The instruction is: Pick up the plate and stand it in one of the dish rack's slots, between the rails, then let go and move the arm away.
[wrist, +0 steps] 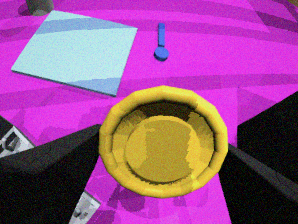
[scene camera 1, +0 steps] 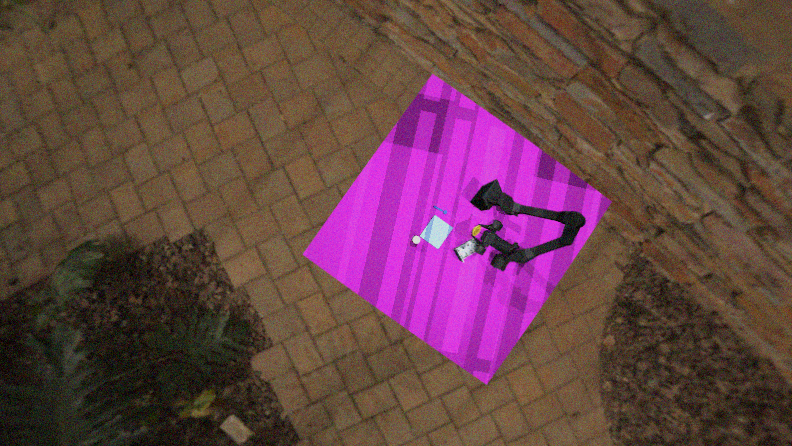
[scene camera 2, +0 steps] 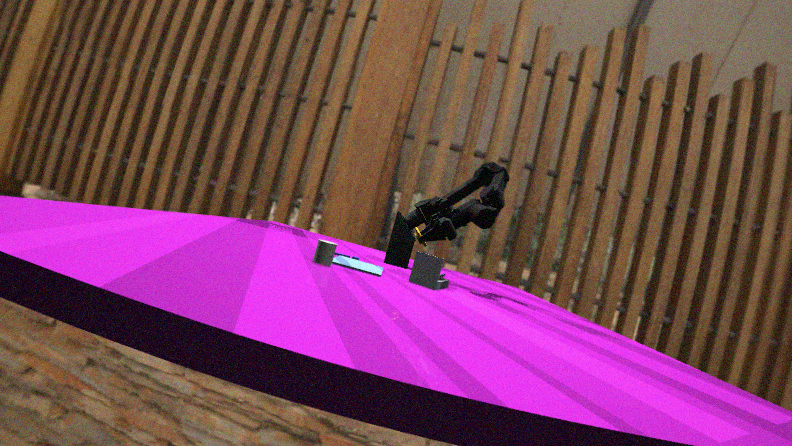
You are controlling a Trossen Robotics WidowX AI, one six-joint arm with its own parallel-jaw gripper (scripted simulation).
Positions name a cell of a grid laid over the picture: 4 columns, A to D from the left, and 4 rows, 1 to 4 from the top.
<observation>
My gripper (scene camera 2: C3) holds a yellow plate (wrist: C3). Further things: a dish rack (scene camera 2: C3).
My gripper also shows in the wrist view (wrist: C3).
</observation>
